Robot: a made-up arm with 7 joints.
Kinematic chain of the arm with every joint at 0, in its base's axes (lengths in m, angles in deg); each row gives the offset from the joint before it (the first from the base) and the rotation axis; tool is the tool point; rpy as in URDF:
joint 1: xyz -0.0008 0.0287 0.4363 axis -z
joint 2: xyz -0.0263 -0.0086 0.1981 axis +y
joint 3: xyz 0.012 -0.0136 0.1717 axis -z
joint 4: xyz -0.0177 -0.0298 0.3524 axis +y
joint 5: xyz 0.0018 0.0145 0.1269 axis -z
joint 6: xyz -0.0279 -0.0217 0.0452 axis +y
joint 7: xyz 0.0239 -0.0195 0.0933 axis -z
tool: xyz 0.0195 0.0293 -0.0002 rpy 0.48 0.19 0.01
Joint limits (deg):
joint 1: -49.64..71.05
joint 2: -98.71..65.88
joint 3: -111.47..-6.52
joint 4: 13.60..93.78
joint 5: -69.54..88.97
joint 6: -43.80..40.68
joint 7: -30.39..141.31
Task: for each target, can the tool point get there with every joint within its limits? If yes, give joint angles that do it. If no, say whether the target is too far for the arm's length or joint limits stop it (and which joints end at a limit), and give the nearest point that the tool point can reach.
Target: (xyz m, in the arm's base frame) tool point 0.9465 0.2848 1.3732
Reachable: no: too far | nearest point 0.6076 0.1932 1.1158 | short by 0.435 m
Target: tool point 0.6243 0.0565 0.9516
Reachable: yes | joints 11.35 52.44 -56.23 67.05 71.45 -30.30 96.47
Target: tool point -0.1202 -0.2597 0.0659
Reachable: no: joint limits stop it (at a limit: joint 1, joint 2, joint 3, joint 4, joint 5, joint 6) | nearest point -0.3960 -0.2338 0.4710 | short by 0.491 m
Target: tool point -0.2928 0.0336 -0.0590
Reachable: no: joint limits stop it (at a limit: joint 2, joint 3, joint 4, joint 5, joint 6, joint 7) | nearest point -0.5445 0.0378 0.4285 | short by 0.549 m
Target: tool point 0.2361 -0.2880 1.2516
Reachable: yes | joints 58.93 19.61 -33.76 50.35 -16.10 -33.93 24.27
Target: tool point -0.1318 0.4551 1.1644
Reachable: yes | joints 43.30 -36.18 -99.48 62.34 -38.53 -23.13 45.42
